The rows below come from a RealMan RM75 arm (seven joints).
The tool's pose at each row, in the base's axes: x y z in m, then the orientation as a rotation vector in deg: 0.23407 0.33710 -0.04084 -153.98 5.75 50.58; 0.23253 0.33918 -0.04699 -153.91 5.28 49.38; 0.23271 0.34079 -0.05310 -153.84 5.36 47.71; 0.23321 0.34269 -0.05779 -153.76 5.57 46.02; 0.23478 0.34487 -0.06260 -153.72 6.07 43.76; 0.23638 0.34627 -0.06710 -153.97 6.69 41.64; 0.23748 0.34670 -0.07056 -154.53 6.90 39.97; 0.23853 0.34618 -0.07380 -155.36 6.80 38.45; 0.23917 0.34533 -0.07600 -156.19 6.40 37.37; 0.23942 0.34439 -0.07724 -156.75 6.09 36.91; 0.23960 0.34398 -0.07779 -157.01 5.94 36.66; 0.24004 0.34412 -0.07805 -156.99 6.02 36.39; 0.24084 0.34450 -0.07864 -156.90 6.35 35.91
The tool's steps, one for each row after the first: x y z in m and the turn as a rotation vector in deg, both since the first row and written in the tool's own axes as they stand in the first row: 0.00244 -0.00007 0.00621 0.32 0.71 -0.56; 0.00623 0.00001 0.01127 0.86 1.78 -0.85; 0.00945 -0.00061 0.01515 1.43 2.89 -1.05; 0.01362 -0.00164 0.01861 2.16 4.42 -1.15; 0.01760 -0.00201 0.02157 2.57 5.95 -1.06; 0.02054 -0.00167 0.02371 2.49 7.20 -1.08; 0.02328 -0.00047 0.02543 2.06 8.38 -1.22; 0.02507 0.00082 0.02647 1.45 9.22 -1.47; 0.02597 0.00201 0.02698 0.98 9.61 -1.62; 0.02643 0.00252 0.02717 0.76 9.81 -1.69; 0.02694 0.00238 0.02716 0.85 10.00 -1.69; 0.02795 0.00205 0.02728 1.10 10.33 -1.58
